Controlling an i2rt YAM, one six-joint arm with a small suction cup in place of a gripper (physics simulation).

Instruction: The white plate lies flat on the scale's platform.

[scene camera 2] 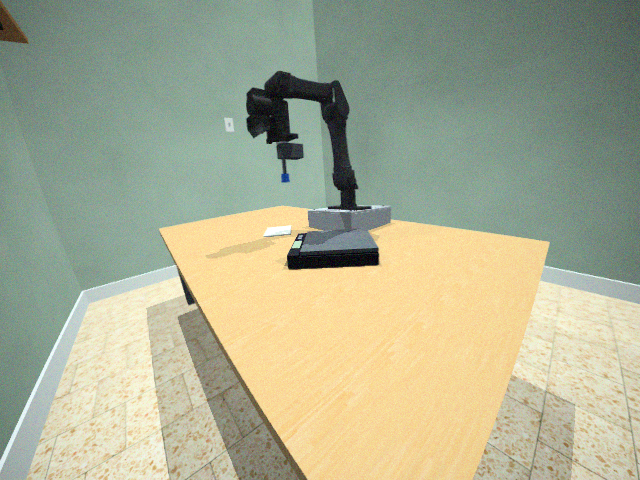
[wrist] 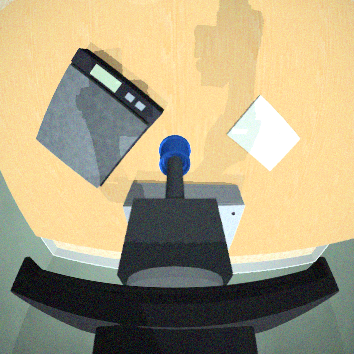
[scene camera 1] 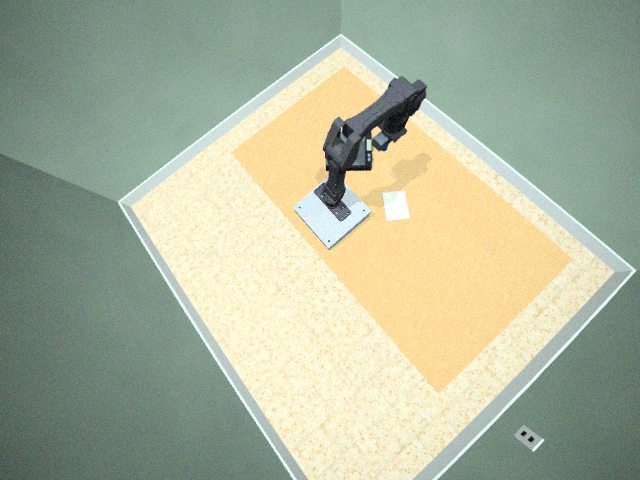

Labels:
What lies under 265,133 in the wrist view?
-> A white plate.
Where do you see a scale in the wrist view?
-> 95,116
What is my suction cup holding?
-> Nothing.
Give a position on my suction cup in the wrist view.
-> At 172,143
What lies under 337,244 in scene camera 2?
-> A scale.

